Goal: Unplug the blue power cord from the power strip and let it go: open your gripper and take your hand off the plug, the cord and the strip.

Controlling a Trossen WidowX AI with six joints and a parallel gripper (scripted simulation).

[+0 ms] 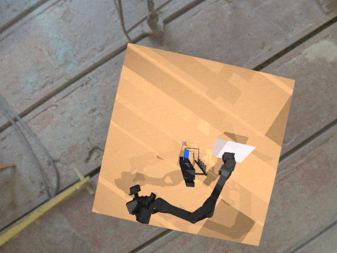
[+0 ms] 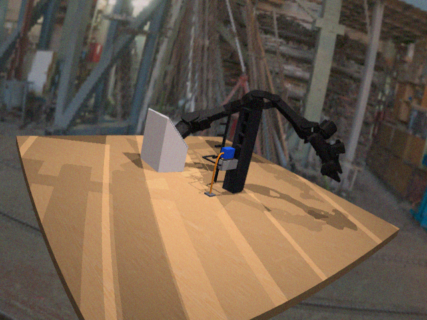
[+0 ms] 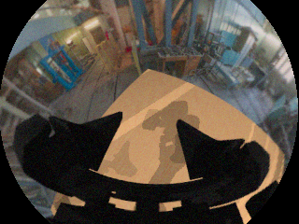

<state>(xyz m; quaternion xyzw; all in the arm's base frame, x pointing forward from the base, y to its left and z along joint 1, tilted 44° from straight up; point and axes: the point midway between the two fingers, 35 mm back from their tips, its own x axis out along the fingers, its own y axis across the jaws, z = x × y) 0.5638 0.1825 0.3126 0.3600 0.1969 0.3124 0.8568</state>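
Now: the blue plug 32 cm behind my gripper tip, 33 cm to the right of it and 1 cm above it.
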